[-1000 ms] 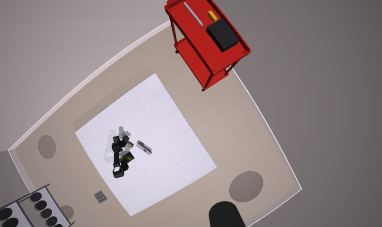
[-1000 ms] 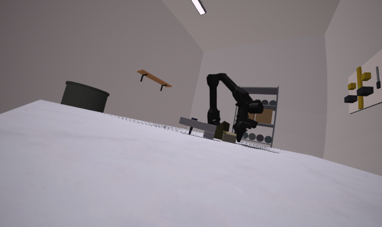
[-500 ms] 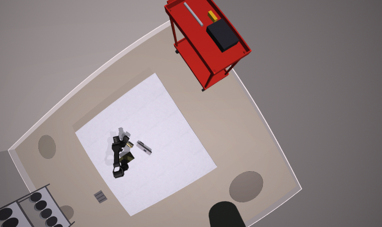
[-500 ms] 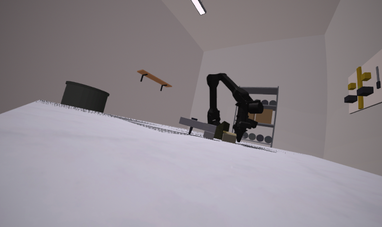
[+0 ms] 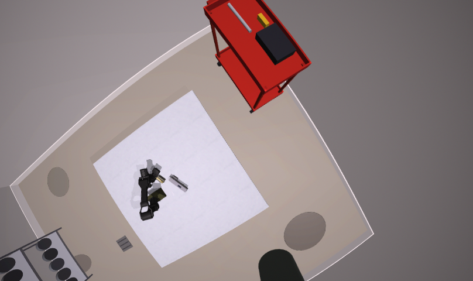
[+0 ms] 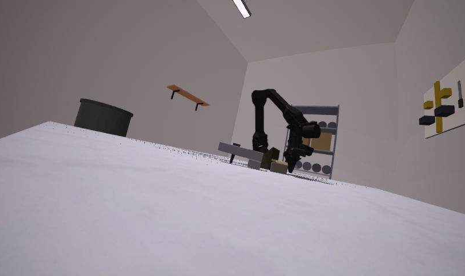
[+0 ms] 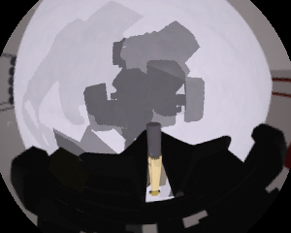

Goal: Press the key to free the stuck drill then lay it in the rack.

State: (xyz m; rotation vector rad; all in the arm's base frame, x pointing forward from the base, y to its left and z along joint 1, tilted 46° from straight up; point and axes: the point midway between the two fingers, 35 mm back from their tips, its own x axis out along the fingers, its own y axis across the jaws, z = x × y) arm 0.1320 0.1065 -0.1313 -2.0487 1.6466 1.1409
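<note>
The drill lies 1 cm ahead of my gripper tip, 4 cm to the right of it and 4 cm above it. From my gripper tip the other things lie so: grey block (15 cm ahead, 17 cm to the right, 4 cm above).
</note>
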